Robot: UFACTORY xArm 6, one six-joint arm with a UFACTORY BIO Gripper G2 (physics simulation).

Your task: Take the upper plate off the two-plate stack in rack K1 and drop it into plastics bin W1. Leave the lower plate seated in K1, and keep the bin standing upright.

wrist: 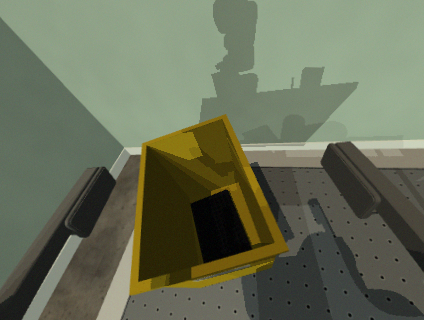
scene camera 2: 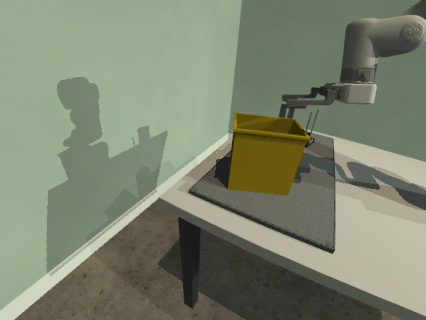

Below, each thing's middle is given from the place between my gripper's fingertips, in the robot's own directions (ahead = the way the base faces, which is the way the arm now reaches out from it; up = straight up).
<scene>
Right now my hand is 15 cm above the yellow bin W1 [scene camera 2: 266, 151], 4 cm to the right of it and 1 cm short of it.
</scene>
